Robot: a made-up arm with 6 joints. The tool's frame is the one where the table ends. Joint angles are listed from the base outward.
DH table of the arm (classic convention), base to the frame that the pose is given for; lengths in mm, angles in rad. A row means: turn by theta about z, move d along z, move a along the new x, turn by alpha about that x. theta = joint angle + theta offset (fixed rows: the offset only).
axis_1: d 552, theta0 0, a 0, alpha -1.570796
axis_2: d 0, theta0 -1.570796, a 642, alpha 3.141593
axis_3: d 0, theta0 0, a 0, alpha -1.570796
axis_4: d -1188, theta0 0, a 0, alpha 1.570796
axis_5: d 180, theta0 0, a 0, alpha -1.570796
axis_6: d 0, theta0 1.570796, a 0, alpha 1.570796
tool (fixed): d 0, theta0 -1.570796, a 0, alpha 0
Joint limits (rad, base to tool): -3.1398..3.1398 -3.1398..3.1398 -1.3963..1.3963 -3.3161..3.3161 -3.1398..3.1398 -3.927..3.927
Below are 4 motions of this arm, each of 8 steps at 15 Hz.
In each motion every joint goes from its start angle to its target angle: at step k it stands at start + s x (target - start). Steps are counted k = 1, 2, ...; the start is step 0. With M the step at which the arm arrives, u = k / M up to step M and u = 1 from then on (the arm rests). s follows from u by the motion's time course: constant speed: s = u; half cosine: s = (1 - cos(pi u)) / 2; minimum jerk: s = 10 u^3 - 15 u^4 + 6 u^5.
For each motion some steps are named. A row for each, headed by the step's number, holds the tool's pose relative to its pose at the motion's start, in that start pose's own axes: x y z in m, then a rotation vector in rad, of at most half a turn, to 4 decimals.
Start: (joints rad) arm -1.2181 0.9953 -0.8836 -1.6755 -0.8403 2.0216
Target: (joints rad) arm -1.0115 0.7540 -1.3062 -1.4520 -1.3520 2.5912
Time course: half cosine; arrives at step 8
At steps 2, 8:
2: -0.0218 0.0270 -0.0415 -0.1029 0.0263 0.0857
8: -0.1892 0.1532 -0.2810 -0.5780 0.0535 0.6279

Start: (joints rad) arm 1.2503 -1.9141 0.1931 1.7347 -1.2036 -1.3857
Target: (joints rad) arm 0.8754 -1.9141 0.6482 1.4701 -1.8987 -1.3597
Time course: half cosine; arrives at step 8
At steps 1, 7, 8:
1: -0.0147 -0.0024 0.0230 0.0154 -0.0042 -0.0231
7: -0.5329 -0.1411 0.4666 0.4175 0.0540 -0.4226
8: -0.5592 -0.1504 0.4787 0.4329 0.0628 -0.4322

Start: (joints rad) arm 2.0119 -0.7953 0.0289 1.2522 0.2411 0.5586
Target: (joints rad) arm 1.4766 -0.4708 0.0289 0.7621 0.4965 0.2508
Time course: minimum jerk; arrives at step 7
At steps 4, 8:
4: 0.0210 0.2920 -0.1662 0.2931 0.1257 0.1016
8: -0.0506 0.4399 -0.3154 0.4576 0.2569 0.0935

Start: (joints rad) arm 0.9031 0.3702 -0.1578 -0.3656 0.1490 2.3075
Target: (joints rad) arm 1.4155 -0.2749 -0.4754 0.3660 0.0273 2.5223
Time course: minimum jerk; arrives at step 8
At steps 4, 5, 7, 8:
4: -0.1898 -0.3086 0.1723 -0.5463 -0.1789 -0.2661
5: -0.3056 -0.4152 0.2455 -0.7804 -0.2157 -0.4037
7: -0.4559 -0.5098 0.3192 -1.0367 -0.2204 -0.5733
8: -0.4657 -0.5146 0.3233 -1.0520 -0.2193 -0.5841

